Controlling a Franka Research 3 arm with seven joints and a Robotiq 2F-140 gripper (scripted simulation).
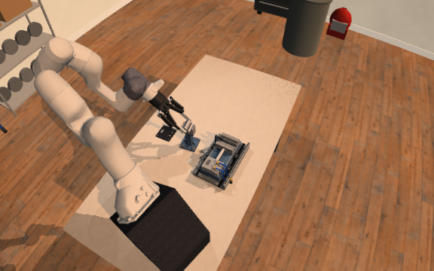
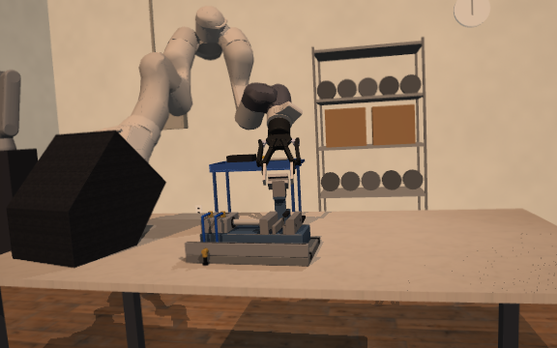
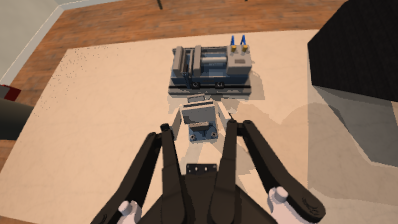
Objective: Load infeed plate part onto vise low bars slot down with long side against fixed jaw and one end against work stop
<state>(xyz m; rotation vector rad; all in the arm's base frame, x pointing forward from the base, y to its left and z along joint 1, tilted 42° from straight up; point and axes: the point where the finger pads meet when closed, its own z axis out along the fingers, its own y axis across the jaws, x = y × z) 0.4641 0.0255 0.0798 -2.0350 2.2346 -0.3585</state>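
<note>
Now: the part 20 mm to the right of my hand and 10 mm below it. From my hand the other things lie so: vise (230 mm to the right, 130 mm below, 30 mm behind); then dark infeed plate (170 mm below, 140 mm to the left, 10 mm ahead).
</note>
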